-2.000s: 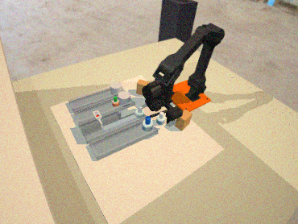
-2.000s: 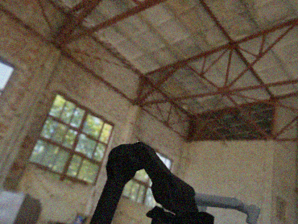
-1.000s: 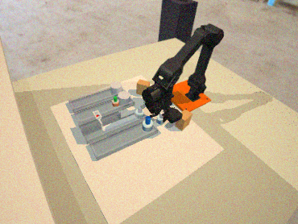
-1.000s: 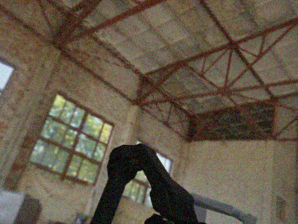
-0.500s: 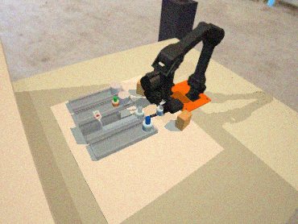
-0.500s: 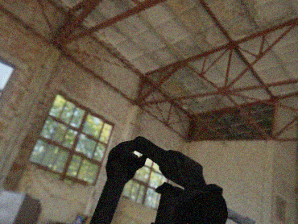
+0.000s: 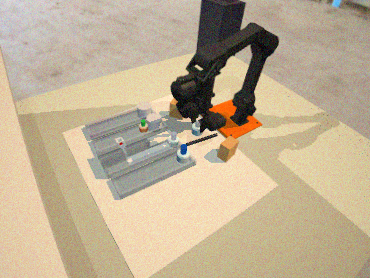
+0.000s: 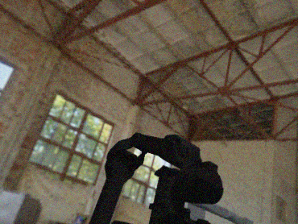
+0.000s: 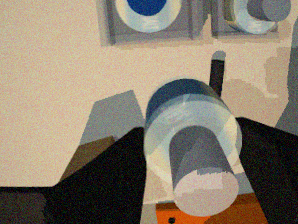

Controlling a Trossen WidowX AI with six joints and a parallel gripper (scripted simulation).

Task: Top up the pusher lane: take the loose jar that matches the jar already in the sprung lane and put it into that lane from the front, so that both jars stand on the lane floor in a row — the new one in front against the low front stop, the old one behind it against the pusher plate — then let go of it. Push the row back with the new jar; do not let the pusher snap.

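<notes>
Now: gripper tip 11 cm above the thin black strip, 6 cm past it and 3 cm to the left of it. Also, from my gripper tip: sprung lane 19 cm ahead, 11 cm to the right, 10 cm below.
</notes>
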